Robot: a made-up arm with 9 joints. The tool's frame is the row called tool.
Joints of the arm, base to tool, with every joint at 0 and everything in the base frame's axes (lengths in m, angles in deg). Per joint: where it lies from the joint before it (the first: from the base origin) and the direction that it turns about. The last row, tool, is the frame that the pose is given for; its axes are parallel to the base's.
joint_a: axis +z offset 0 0 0.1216
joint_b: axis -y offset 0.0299 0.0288 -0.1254
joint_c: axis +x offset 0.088 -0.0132 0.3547
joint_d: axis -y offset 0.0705 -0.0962 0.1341
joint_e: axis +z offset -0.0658 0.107 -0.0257
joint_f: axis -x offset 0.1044 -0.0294 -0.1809
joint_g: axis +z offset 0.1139 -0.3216 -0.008
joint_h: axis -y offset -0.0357 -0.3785 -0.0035
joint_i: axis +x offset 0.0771 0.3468 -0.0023
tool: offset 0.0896 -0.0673 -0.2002
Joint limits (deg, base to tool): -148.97..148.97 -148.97..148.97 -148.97..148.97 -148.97..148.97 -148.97..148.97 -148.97..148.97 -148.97..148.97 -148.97..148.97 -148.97..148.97
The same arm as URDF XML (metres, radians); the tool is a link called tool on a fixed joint. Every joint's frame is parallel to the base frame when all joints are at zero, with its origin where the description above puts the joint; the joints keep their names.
<robot name="arm">
<link name="base_link"/>
<link name="link1"/>
<link name="link2"/>
<link name="link3"/>
<link name="link4"/>
<link name="link5"/>
<link name="link6"/>
<link name="link7"/>
<link name="link8"/>
<link name="link9"/>
<link name="tool"/>
<joint name="joint_a" type="revolute"><parent link="base_link"/><child link="link1"/><origin xyz="0 0 0.1216"/><axis xyz="0 0 1"/><limit lower="-2.6" upper="2.6"/></joint>
<joint name="joint_b" type="revolute"><parent link="link1"/><child link="link2"/><origin xyz="0.0299 0.0288 -0.1254"/><axis xyz="0 -1 0"/><limit lower="-2.6" upper="2.6"/></joint>
<joint name="joint_c" type="revolute"><parent link="link2"/><child link="link3"/><origin xyz="0.088 -0.0132 0.3547"/><axis xyz="1 0 0"/><limit lower="-2.6" upper="2.6"/></joint>
<joint name="joint_d" type="revolute"><parent link="link3"/><child link="link4"/><origin xyz="0.0705 -0.0962 0.1341"/><axis xyz="0 -1 0"/><limit lower="-2.6" upper="2.6"/></joint>
<joint name="joint_e" type="revolute"><parent link="link4"/><child link="link5"/><origin xyz="-0.0658 0.107 -0.0257"/><axis xyz="0 0 1"/><limit lower="-2.6" upper="2.6"/></joint>
<joint name="joint_f" type="revolute"><parent link="link5"/><child link="link6"/><origin xyz="0.1044 -0.0294 -0.1809"/><axis xyz="-1 0 0"/><limit lower="-2.6" upper="2.6"/></joint>
<joint name="joint_g" type="revolute"><parent link="link6"/><child link="link7"/><origin xyz="0.1139 -0.3216 -0.008"/><axis xyz="0 0 1"/><limit lower="-2.6" upper="2.6"/></joint>
<joint name="joint_h" type="revolute"><parent link="link7"/><child link="link8"/><origin xyz="-0.0357 -0.3785 -0.0035"/><axis xyz="0 -1 0"/><limit lower="-2.6" upper="2.6"/></joint>
<joint name="joint_i" type="revolute"><parent link="link8"/><child link="link9"/><origin xyz="0.0771 0.3468 -0.0023"/><axis xyz="1 0 0"/><limit lower="-2.6" upper="2.6"/></joint>
<joint name="tool_fixed" type="fixed"><parent link="link9"/><child link="tool"/><origin xyz="0.0896 -0.0673 -0.2002"/></joint>
</robot>

